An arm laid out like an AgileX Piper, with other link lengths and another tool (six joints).
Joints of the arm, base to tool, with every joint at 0 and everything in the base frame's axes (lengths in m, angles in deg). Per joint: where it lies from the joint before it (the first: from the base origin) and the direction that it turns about. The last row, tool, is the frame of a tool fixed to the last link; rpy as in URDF.
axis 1: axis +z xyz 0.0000 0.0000 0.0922
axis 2: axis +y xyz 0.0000 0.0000 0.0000
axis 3: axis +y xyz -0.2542 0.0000 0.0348
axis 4: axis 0.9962 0 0.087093 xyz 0.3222 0.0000 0.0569
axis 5: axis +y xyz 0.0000 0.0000 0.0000
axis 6: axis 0.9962 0 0.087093 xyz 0.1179 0.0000 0.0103
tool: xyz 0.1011 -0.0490 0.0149 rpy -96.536 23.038 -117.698
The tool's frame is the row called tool.
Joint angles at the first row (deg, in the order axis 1, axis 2, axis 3, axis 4, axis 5, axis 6):
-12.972 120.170 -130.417 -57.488 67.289 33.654
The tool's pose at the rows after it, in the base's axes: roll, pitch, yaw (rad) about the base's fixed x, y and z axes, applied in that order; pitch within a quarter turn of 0, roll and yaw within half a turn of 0; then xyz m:
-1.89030, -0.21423, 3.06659, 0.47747, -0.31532, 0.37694
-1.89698, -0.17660, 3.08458, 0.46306, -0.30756, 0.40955
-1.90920, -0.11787, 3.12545, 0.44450, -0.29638, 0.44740
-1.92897, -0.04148, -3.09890, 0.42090, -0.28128, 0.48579
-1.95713, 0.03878, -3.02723, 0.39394, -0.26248, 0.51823
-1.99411, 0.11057, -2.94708, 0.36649, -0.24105, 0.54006
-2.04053, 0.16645, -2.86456, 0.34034, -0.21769, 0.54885
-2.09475, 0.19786, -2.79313, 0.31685, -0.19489, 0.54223
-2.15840, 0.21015, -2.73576, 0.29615, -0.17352, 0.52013
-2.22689, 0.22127, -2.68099, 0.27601, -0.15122, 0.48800
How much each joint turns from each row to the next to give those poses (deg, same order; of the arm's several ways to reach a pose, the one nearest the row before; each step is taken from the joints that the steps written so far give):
0.216 -0.984 -3.349 1.296 1.822 -2.549
0.301 -2.070 -3.158 1.920 1.518 -2.968
0.290 -3.424 -2.561 3.039 0.796 -3.075
0.285 -4.832 -1.359 4.222 0.412 -2.646
0.278 -6.113 0.617 5.235 0.304 -1.972
0.170 -7.128 3.000 6.061 0.239 -1.370
0.051 -7.924 5.512 6.516 0.188 -0.891
0.020 -8.413 8.163 5.946 0.003 -0.410
0.015 -8.796 10.520 5.242 -0.393 0.005
0.005 -9.217 11.685 5.280 -0.754 -0.037

